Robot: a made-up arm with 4 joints. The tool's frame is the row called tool.
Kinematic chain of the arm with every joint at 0, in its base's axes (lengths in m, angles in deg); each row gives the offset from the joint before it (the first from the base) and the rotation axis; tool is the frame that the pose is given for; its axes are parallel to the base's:
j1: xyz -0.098 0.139 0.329 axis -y
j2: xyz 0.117 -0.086 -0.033 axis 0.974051 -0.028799 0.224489
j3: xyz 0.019 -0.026 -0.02 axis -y
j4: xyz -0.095 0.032 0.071 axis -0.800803 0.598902 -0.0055
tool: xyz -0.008 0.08 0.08
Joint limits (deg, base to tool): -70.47..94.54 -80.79..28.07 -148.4..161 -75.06..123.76
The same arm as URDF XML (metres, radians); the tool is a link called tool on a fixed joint. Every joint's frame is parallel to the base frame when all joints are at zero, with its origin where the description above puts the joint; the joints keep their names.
<robot name="arm">
  <joint name="tool_joint" type="fixed">
    <parent link="link4"/>
    <child link="tool"/>
    <origin xyz="-0.008 0.08 0.08"/>
  </joint>
  <joint name="j4" type="revolute">
    <parent link="link3"/>
    <child link="link4"/>
    <origin xyz="-0.095 0.032 0.071"/>
    <axis xyz="-0.800803 0.598902 -0.0055"/>
    <limit lower="-1.31" upper="2.16"/>
  </joint>
  <joint name="j3" type="revolute">
    <parent link="link2"/>
    <child link="link3"/>
    <origin xyz="0.019 -0.026 -0.02"/>
    <axis xyz="0 -1 0"/>
    <limit lower="-2.5901" upper="2.81"/>
  </joint>
  <joint name="j2" type="revolute">
    <parent link="link1"/>
    <child link="link2"/>
    <origin xyz="0.117 -0.086 -0.033"/>
    <axis xyz="0.974051 -0.028799 0.224489"/>
    <limit lower="-1.4101" upper="0.4899"/>
  </joint>
  <joint name="j1" type="revolute">
    <parent link="base_link"/>
    <child link="link1"/>
    <origin xyz="-0.098 0.139 0.329"/>
    <axis xyz="0 -1 0"/>
    <limit lower="-1.2299" upper="1.65"/>
  </joint>
  <link name="base_link"/>
  <link name="link1"/>
  <link name="link2"/>
  <link name="link3"/>
  <link name="link4"/>
  <link name="tool"/>
</robot>

